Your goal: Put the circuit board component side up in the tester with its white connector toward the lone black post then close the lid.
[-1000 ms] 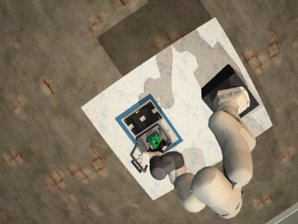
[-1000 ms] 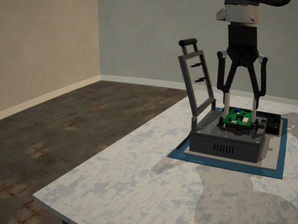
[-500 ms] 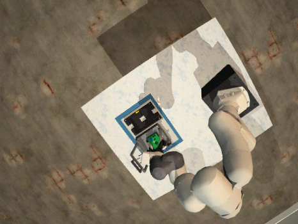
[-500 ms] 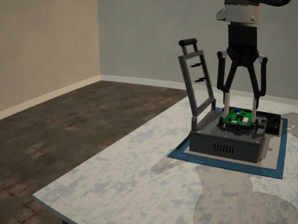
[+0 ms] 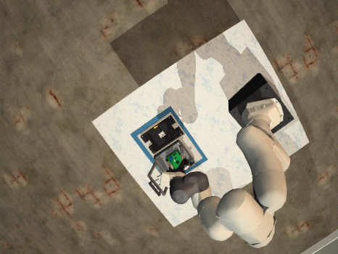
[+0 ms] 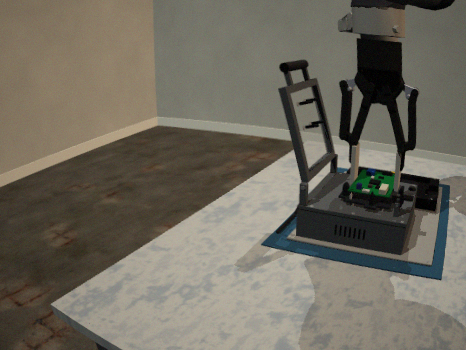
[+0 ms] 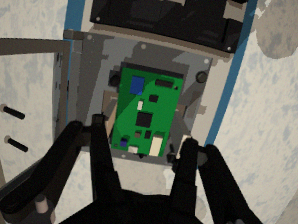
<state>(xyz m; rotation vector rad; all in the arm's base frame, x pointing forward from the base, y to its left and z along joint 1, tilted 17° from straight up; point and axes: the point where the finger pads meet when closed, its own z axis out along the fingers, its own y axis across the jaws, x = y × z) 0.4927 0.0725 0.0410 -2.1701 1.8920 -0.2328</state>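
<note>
Now: hand 2 cm above the green circuit board. From my hand the other things lie so: tester nest (4 cm below, 1 cm to the left, 1 cm ahead); then tester lid (12 cm ahead, 8 cm above, 2 cm to the left).
</note>
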